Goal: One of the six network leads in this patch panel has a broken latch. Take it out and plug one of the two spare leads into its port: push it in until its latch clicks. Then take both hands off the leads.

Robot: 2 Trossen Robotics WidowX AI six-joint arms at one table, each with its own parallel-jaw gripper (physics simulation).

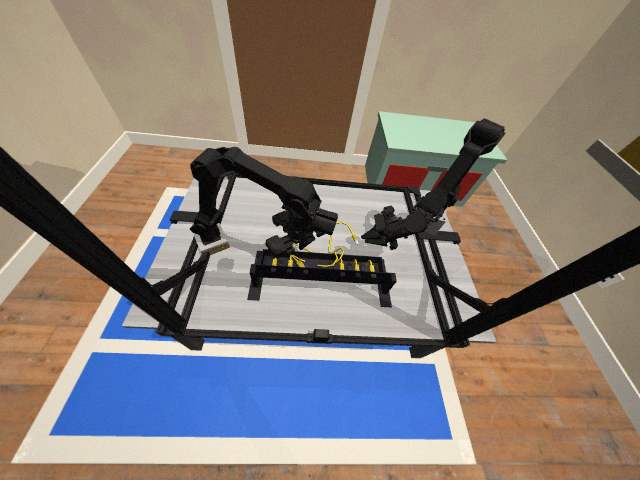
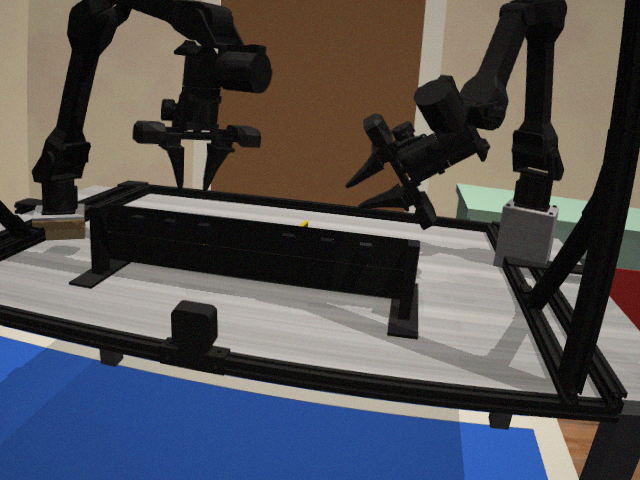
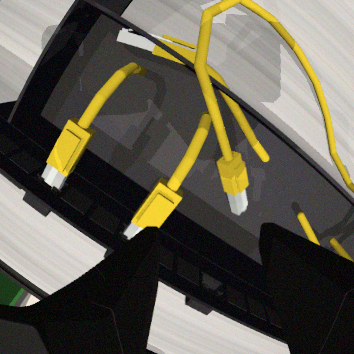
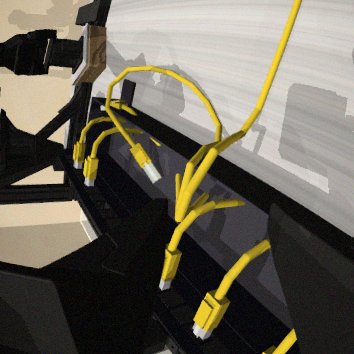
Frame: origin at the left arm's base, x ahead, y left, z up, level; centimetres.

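Seen in the pictures: left gripper, fingertip midpoint: [image 1: 295,251] [image 2: 192,190] [image 3: 209,236] [image 4: 58,154]; right gripper, fingertip midpoint: [image 1: 363,239] [image 2: 352,197] [image 4: 219,212]; left arm's base, origin of the base link: [image 1: 210,236] [image 2: 59,210] [image 4: 77,54]; right arm's base, origin of the base link: [image 2: 532,206].
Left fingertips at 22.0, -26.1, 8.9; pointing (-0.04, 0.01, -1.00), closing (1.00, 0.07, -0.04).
Note:
Pixels of each thing's top centre, then the offset from my left fingertips to it, as dx, dy, dz. "*": a spot on its surface instead.
- black patch panel, middle of its top: [image 4: 108,222] [image 2: 251,216] [image 1: 324,263] +7.3, -7.4, -2.4
- loose lead's plug, surface spot: [image 3: 233,175] [image 4: 135,154] * +2.0, -0.4, -8.5
- yellow lead end, surface spot: [image 1: 355,237] * +29.6, +1.3, -12.0
- small black box, surface spot: [image 2: 193,325] [image 1: 322,338] * -4.7, -26.5, -9.5
The black patch panel [image 1: 323,275] [image 2: 248,263] stands across the table. Two yellow leads [image 3: 70,147] [image 3: 157,205] sit in its two leftmost ports. A loose lead's plug [image 3: 233,175] [image 4: 140,155] hangs above the panel's tray near the third port from the left, clear end down. Another lead [image 3: 175,52] lies at the tray's back left rim. Three leads [image 1: 341,265] [image 1: 356,265] [image 1: 372,267] stand in the right-hand ports. A yellow lead end [image 1: 355,237] rests behind the panel. My left gripper [image 2: 193,187] [image 3: 209,236] is open above the panel. My right gripper [image 2: 354,196] [image 4: 219,212] is open, behind its right part.
Yellow cables [image 1: 338,254] loop over the panel's back edge. The black table frame [image 1: 248,335] carries a small black box [image 1: 321,335] [image 2: 193,325] at the front. Upright frame posts [image 1: 77,248] [image 1: 558,273] rise at both sides. A green cabinet [image 1: 434,136] stands behind at the right.

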